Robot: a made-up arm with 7 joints. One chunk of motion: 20 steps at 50 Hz.
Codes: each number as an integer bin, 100 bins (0 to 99) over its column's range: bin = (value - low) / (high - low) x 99, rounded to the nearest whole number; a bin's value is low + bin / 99 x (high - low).
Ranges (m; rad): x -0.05..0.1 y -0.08..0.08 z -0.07..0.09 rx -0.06..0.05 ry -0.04..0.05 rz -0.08..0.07
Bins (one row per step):
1: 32 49 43 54 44 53
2: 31 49 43 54 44 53
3: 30 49 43 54 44 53
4: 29 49 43 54 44 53
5: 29 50 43 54 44 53
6: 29 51 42 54 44 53
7: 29 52 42 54 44 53
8: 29 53 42 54 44 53
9: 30 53 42 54 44 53
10: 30 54 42 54 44 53
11: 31 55 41 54 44 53
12: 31 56 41 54 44 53
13: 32 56 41 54 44 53
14: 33 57 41 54 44 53
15: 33 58 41 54 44 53
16: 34 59 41 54 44 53
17: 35 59 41 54 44 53
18: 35 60 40 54 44 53
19: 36 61 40 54 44 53
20: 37 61 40 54 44 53
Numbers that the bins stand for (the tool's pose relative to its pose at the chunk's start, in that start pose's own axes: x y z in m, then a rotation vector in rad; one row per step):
1: -0.0015 -0.0008 -0.0005 0.0000 0.0000 0.0003
2: -0.0030 -0.0008 -0.0005 0.0000 0.0000 0.0003
3: -0.0045 -0.0008 -0.0005 0.0000 0.0000 0.0003
4: -0.0061 -0.0008 -0.0005 0.0000 0.0000 0.0003
5: -0.0061 0.0008 -0.0005 0.0000 0.0000 0.0003
6: -0.0061 0.0024 -0.0021 0.0000 0.0000 0.0003
7: -0.0061 0.0040 -0.0021 0.0000 0.0000 0.0003
8: -0.0061 0.0057 -0.0021 0.0000 0.0000 0.0003
9: -0.0045 0.0057 -0.0021 0.0000 0.0000 0.0003
10: -0.0045 0.0073 -0.0021 0.0000 0.0000 0.0003
11: -0.0030 0.0089 -0.0037 0.0000 0.0000 0.0003
12: -0.0030 0.0105 -0.0037 0.0000 0.0000 0.0003
13: -0.0015 0.0105 -0.0037 0.0000 0.0000 0.0003
14: 0.0000 0.0121 -0.0037 0.0000 0.0000 0.0003
15: 0.0000 0.0137 -0.0037 0.0000 0.0000 0.0003
16: 0.0015 0.0154 -0.0037 0.0000 0.0000 0.0003
17: 0.0030 0.0154 -0.0037 0.0000 0.0000 0.0003
18: 0.0030 0.0170 -0.0054 0.0000 0.0000 0.0003
19: 0.0045 0.0186 -0.0054 0.0000 0.0000 0.0003
20: 0.0061 0.0186 -0.0054 0.0000 0.0000 0.0003

